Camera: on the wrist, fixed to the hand. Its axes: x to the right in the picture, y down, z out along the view.
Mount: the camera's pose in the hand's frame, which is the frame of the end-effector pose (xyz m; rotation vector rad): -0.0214 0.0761 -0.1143 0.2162 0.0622 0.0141
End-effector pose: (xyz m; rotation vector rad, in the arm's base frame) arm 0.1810 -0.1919 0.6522 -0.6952 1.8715 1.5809
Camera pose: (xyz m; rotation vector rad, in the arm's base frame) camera 0.1297 -0.2922 0.7336 -0.6424 2.0590 1.3527
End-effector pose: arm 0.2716 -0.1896 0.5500 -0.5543 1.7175 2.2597
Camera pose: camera 0.2760 -0.3197 0.5987 -0.5710 1.9700 2.0501
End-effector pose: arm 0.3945 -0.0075 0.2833 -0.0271 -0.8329 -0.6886
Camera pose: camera 0.5047 0.0318 0.2083 0.1822 -0.8426 -0.5804
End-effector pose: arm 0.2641 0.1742 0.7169 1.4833 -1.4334 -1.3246
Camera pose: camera 0.3540 0.1624 0.8223 1.6341 -1.5834 -1.1330
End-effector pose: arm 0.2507 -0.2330 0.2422 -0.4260 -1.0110 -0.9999
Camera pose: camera 0.3693 -0.2642 0.1768 -0.2219 -1.0458 -0.8751
